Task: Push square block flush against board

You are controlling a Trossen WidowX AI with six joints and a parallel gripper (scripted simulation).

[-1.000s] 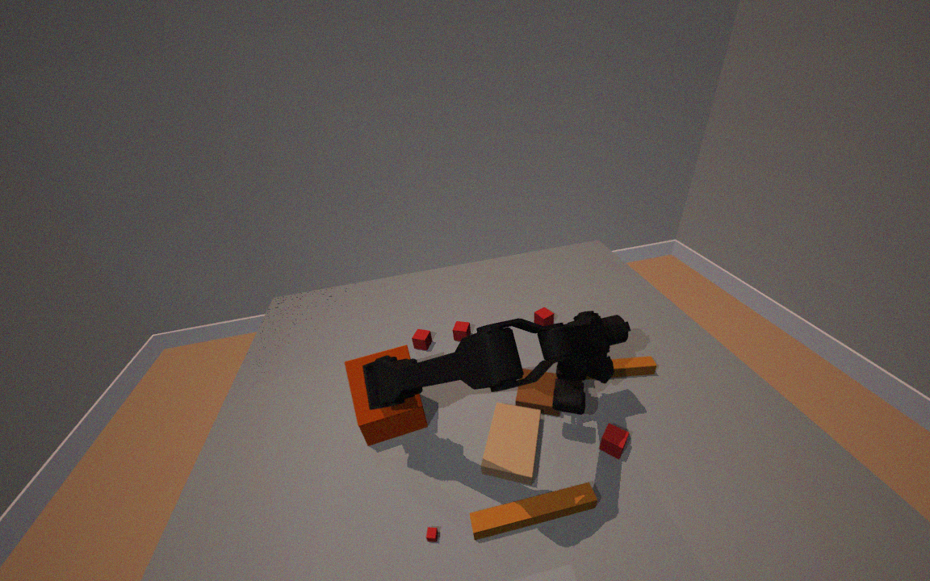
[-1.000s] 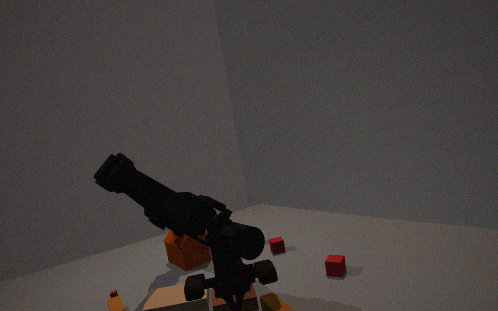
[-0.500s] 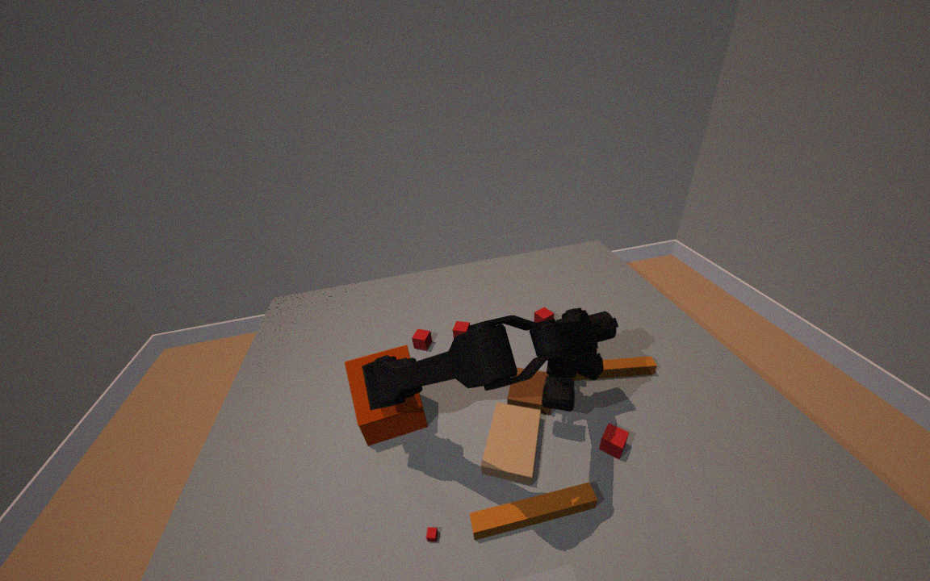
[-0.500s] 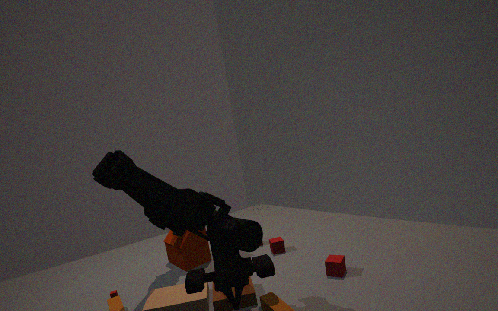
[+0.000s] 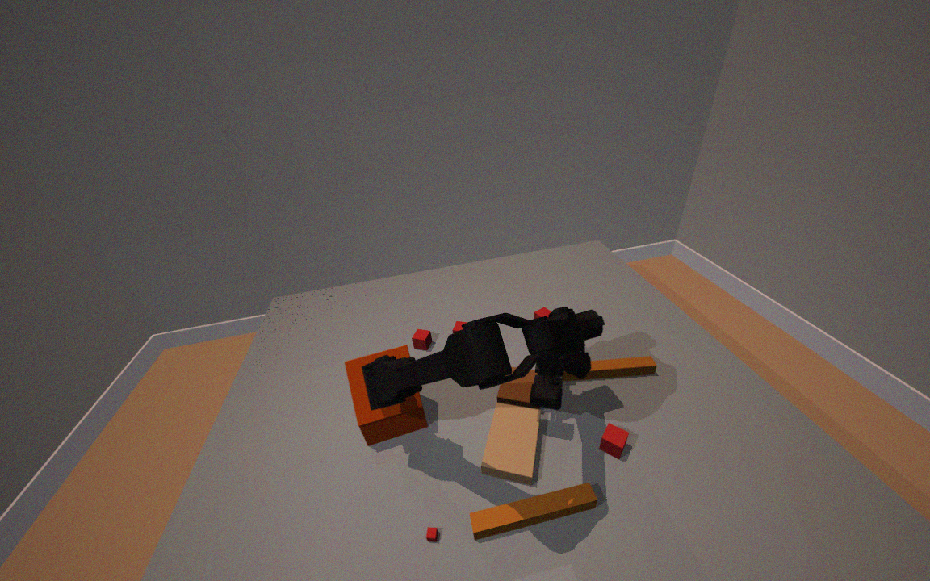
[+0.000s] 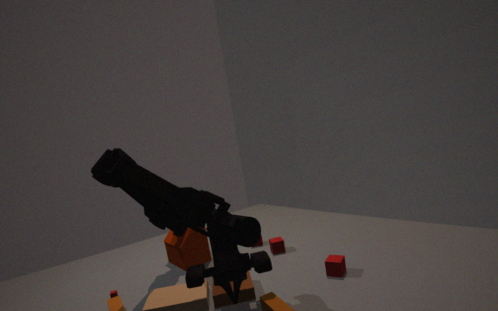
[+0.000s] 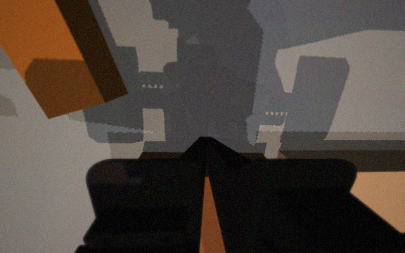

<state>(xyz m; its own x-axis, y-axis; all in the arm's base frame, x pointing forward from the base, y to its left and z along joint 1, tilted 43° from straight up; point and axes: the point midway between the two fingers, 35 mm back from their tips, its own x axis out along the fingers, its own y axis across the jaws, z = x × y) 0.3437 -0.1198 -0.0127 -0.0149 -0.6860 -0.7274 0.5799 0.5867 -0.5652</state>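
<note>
Right now the darker brown square block is 50 mm behind my gripper tip, 40 mm to the left of it and 10 mm above it. Round my gripper tip: tan flat slab: 130 mm behind, 80 mm to the right, 10 mm above.
</note>
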